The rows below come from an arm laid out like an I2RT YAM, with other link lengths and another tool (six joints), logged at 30 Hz.
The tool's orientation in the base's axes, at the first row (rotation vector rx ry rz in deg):
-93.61 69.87 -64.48
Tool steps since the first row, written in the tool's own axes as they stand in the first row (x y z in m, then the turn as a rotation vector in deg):
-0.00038 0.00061 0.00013 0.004 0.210 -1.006
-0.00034 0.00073 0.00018 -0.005 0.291 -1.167
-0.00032 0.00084 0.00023 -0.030 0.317 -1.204
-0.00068 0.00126 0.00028 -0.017 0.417 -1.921
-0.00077 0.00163 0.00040 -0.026 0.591 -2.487
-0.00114 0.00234 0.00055 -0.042 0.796 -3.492
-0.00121 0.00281 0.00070 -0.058 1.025 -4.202
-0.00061 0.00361 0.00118 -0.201 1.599 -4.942
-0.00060 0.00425 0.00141 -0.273 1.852 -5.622
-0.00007 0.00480 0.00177 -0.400 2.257 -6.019
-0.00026 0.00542 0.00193 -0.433 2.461 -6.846
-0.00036 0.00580 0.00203 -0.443 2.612 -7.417
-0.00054 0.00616 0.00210 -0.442 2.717 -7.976
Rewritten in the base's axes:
-0.00009 0.00024 -0.00068 -1.014 -0.134 0.099
-0.00007 0.00018 -0.00080 -1.190 -0.157 0.069
-0.00005 0.00014 -0.00092 -1.236 -0.141 0.051
-0.00017 0.00040 -0.00139 -1.944 -0.236 0.170
-0.00017 0.00041 -0.00179 -2.531 -0.313 0.171
-0.00027 0.00063 -0.00257 -3.546 -0.426 0.271
-0.00026 0.00060 -0.00307 -4.286 -0.521 0.261
0.00007 -0.00012 -0.00384 -5.166 -0.572 -0.087
0.00011 -0.00026 -0.00451 -5.892 -0.615 -0.138
0.00038 -0.00086 -0.00503 -6.397 -0.615 -0.425
0.00034 -0.00081 -0.00569 -7.244 -0.697 -0.380
0.00032 -0.00079 -0.00610 -7.830 -0.769 -0.356
0.00027 -0.00069 -0.00649 -8.391 -0.839 -0.290

